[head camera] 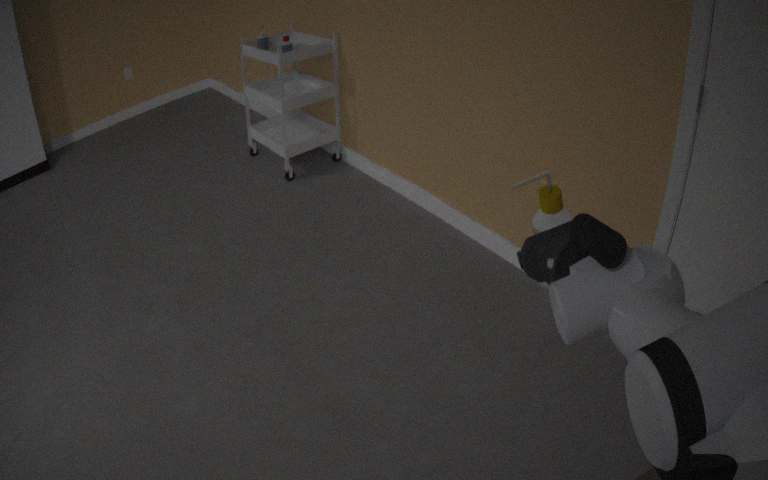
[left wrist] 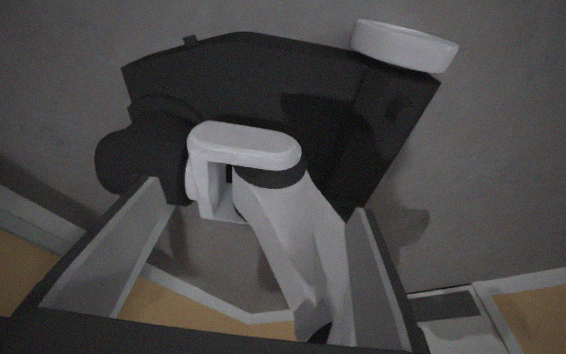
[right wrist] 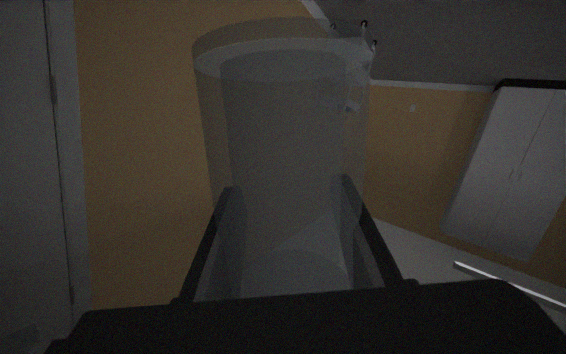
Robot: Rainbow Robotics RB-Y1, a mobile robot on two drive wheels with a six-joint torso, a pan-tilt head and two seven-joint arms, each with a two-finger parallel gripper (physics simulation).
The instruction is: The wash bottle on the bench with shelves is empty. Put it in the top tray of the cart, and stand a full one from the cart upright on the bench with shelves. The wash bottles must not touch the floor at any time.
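Frame: origin at the robot's base, x left, y back, z up, level; centimetres.
Where they show: left gripper, fingertip midpoint: (left wrist: 258, 204); right gripper, fingertip midpoint: (head camera: 550, 236) (right wrist: 286, 193).
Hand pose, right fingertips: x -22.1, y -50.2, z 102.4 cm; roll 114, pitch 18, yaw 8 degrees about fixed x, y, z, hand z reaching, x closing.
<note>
After its pixels a point has its place.
The held wash bottle (head camera: 551, 217) @(x -20.5, y -46.4, z 107.9 cm) (right wrist: 285, 130) @(x -23.3, y -45.2, z 99.0 cm) has a yellow cap and a bent spout. It looks clear and empty and stands upright in the head view, well above the floor. My right gripper (head camera: 538, 254) @(x -22.1, y -50.2, z 102.4 cm) (right wrist: 286, 193) @(x -22.1, y -50.2, z 102.4 cm) is shut on its body. The white three-tier cart (head camera: 308, 54) @(x 42.0, y -261.1, z 68.4 cm) stands far off by the wall. In its top tray are a bottle with bluish contents and a pale top (head camera: 262, 41) @(x 70.2, y -279.0, z 74.3 cm) and a red-capped bottle with bluish contents (head camera: 286, 44) @(x 52.3, y -256.4, z 76.6 cm). My left gripper (left wrist: 258, 204) @(x 22.7, y 22.9, z 53.5 cm) is open and empty, above the robot's own base. The bench with shelves does not show.
An orange wall (head camera: 453, 113) @(x -24.6, y -209.7, z 53.9 cm) with a white baseboard runs from behind the cart to a pale door (head camera: 730, 169) @(x -103.5, y -110.4, z 85.0 cm) at the right. A white cabinet (head camera: 16, 96) @(x 267.2, y -283.7, z 67.4 cm) (right wrist: 505, 170) @(x 285.7, y -268.8, z 107.9 cm) stands at the left in the head view. Grey floor (head camera: 283, 283) @(x 44.4, y -167.2, z 0.0 cm) lies before the cart.
</note>
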